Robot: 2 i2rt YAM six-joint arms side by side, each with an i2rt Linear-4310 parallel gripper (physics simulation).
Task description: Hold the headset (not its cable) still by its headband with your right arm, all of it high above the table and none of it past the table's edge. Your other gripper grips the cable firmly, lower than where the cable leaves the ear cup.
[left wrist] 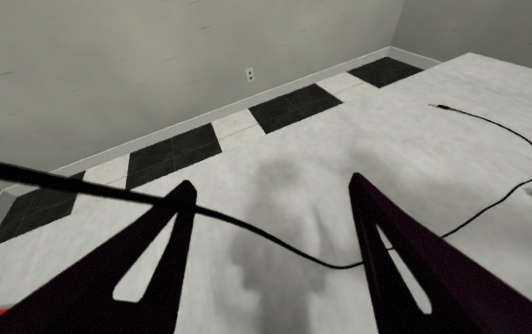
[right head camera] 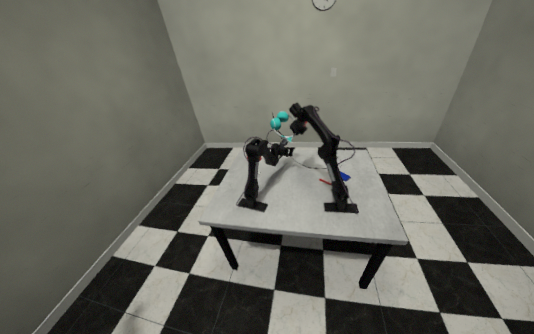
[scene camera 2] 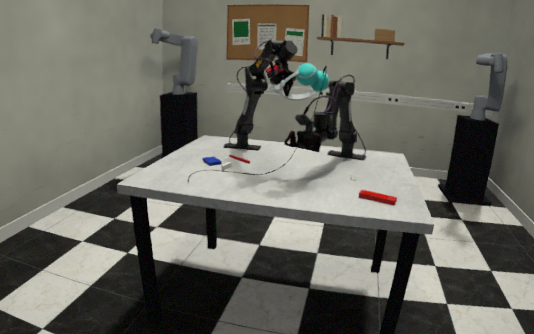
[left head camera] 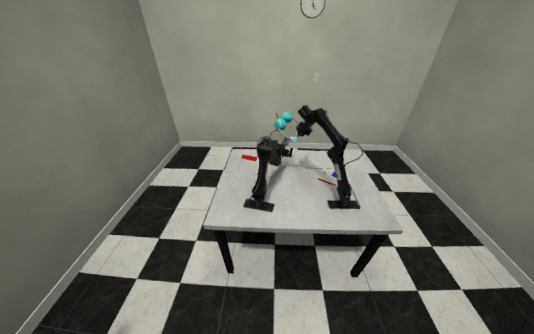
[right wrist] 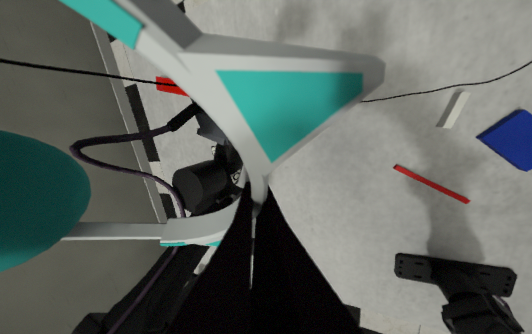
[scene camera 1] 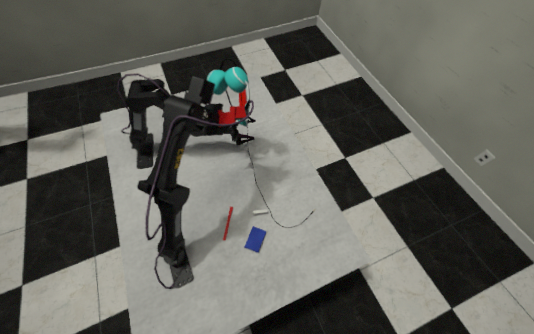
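Observation:
The headset (left head camera: 280,124) (scene camera 1: 236,80) (scene camera 2: 307,74) has teal ear cups and a white-and-teal headband, and hangs high above the table (scene camera 2: 165,175). My right gripper (right wrist: 255,188) is shut on the headband. The thin black cable (scene camera 1: 256,182) (scene camera 2: 250,174) (left wrist: 250,228) (right wrist: 435,89) hangs from the headset, bends and lies on the table. My left gripper (scene camera 1: 251,130) (left wrist: 267,182) is open, lower than the ear cups. In the left wrist view the cable passes over the left-hand finger, crosses the gap and runs behind the right-hand finger.
On the table lie a red bar (left head camera: 249,157) (scene camera 2: 377,197), a thin red stick (scene camera 1: 228,223) (scene camera 2: 239,159), a blue block (scene camera 1: 255,239) (scene camera 2: 212,161) and a small white block (scene camera 1: 260,212) (scene camera 2: 226,165). The cable's plug (left wrist: 442,106) lies on the table.

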